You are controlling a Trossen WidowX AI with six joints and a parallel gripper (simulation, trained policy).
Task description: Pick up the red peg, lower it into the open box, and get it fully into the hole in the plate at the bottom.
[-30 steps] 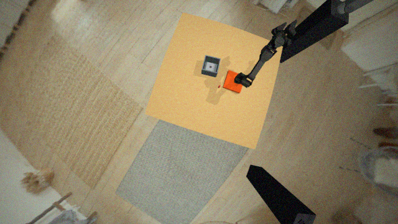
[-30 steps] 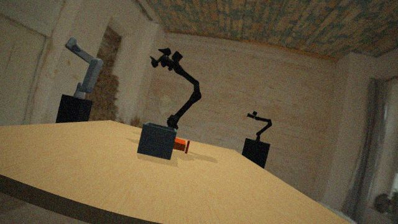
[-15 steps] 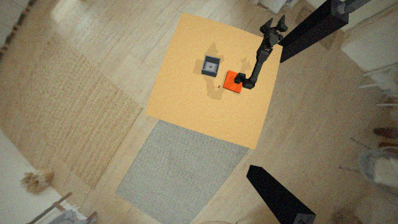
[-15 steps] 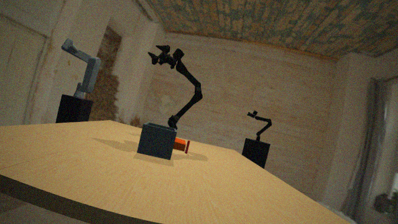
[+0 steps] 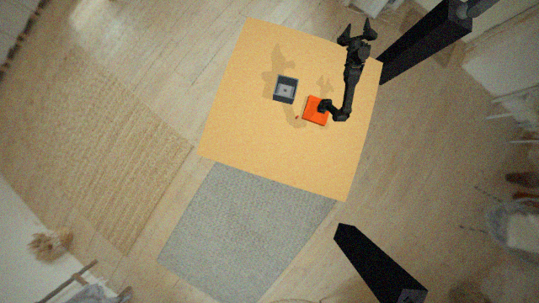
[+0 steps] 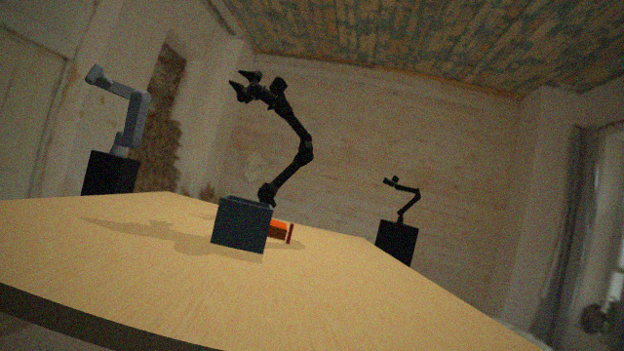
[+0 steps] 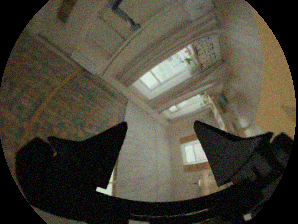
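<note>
Now: the red peg 59 cm below my gripper tip, 39 cm to the left of it and 11 cm ahead of it.
</note>
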